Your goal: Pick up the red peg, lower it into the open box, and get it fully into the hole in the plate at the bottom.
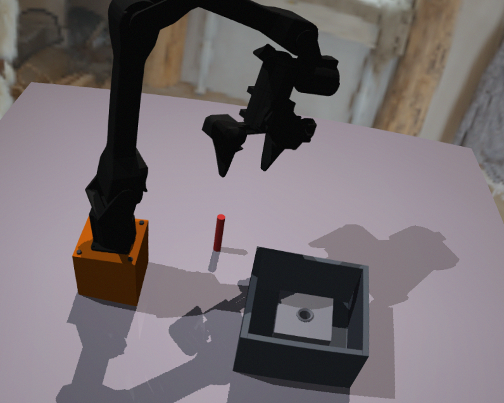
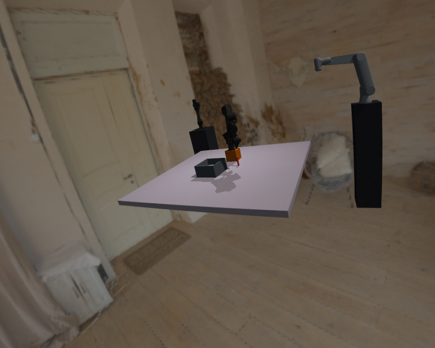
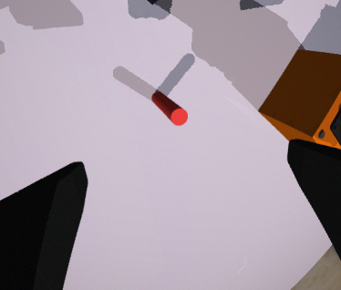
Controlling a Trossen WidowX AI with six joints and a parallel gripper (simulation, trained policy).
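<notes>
Right now my gripper tip is 30 mm past the red peg, 10 mm to the left of it and 140 mm above it. Also, from my gripper tip: light plate (120 mm ahead, 190 mm to the right, 130 mm below); dark grey box (120 mm ahead, 190 mm to the right, 150 mm below).
</notes>
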